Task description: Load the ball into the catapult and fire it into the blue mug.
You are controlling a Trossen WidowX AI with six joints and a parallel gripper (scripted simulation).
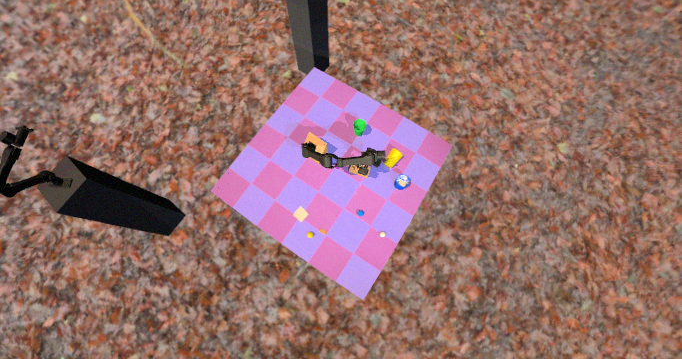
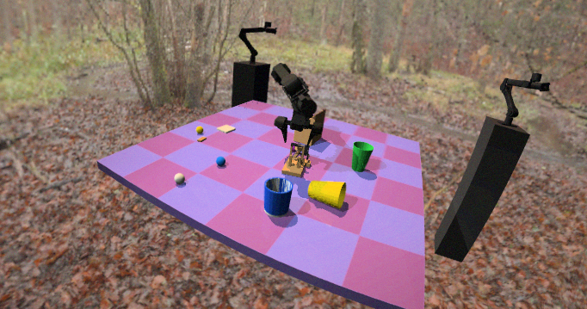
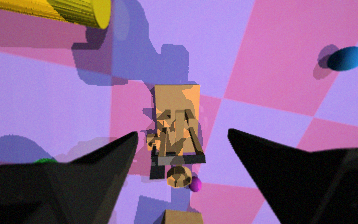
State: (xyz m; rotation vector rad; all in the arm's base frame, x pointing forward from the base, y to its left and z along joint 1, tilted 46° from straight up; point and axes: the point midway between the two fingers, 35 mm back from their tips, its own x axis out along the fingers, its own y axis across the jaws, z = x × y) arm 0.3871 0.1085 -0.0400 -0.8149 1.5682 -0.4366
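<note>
The small ball is 180 mm behind my gripper tip, 90 mm to the right of it and 110 mm below it. The rest, counted from my gripper tip: blue mug (260 mm ahead, 70 mm to the left, 100 mm below); blue ball (150 mm ahead, 270 mm to the right, 110 mm below); wooden catapult (70 mm behind, 70 mm below).
</note>
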